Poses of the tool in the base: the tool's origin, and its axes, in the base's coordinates. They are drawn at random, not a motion.
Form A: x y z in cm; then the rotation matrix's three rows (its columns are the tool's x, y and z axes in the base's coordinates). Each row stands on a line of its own.
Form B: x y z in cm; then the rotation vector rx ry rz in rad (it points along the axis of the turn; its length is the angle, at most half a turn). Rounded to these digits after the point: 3 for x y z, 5 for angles.
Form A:
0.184 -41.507 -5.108
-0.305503 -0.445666 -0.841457
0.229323 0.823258 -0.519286
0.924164 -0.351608 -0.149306
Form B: 0.184 -41.507 -5.108 0.16718 -1.76041 0.67300
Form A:
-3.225 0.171 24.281
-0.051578 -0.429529 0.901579
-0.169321 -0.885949 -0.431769
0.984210 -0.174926 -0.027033
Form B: -3.225 0.171 24.281 2.02346 -0.65099 2.04997
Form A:
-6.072 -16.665 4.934
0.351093 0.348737 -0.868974
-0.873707 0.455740 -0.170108
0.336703 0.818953 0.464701
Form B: -6.072 -16.665 4.934 0.71609 -0.87292 -0.88506
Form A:
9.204 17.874 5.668
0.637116 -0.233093 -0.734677
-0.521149 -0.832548 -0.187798
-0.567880 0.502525 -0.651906
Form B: 9.204 17.874 5.668 2.47558 -0.59816 -1.03300
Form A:
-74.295 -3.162 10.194
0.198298 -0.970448 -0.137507
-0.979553 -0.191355 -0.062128
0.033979 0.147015 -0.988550
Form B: -74.295 -3.162 10.194 2.32309 -1.90481 -0.10113
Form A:
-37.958 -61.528 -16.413
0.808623 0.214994 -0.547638
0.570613 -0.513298 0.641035
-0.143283 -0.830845 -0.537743
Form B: -37.958 -61.528 -16.413 -2.10465 -0.57819 0.50850
